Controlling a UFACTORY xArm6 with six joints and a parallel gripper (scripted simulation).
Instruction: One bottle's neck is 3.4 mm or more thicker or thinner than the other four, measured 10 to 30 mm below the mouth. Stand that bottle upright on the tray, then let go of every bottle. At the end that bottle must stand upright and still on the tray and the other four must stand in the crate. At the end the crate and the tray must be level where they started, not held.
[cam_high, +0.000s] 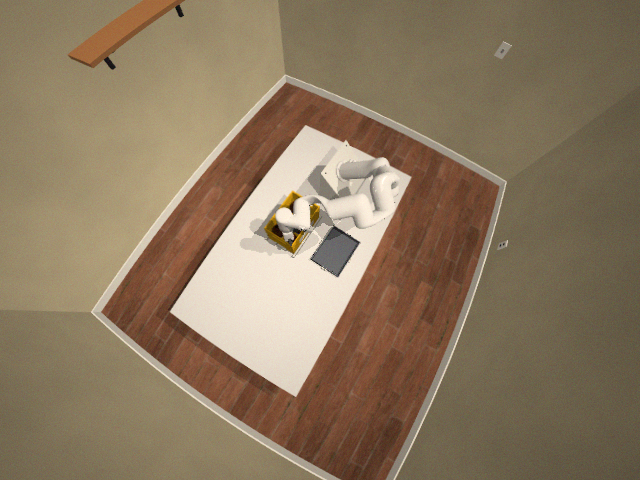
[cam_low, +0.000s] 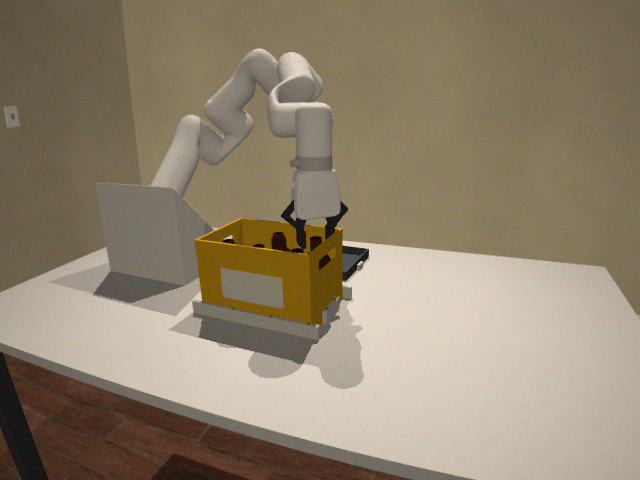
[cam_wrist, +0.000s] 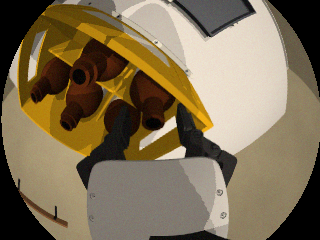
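My hand is 90 mm to the left of the glass bottle, 80 mm above it and 10 mm past it. Also, from my hand: yellow crate: 90 mm behind, 80 mm below, 40 mm to the right; dark grey tray: 250 mm to the left, 150 mm below, 90 mm behind.
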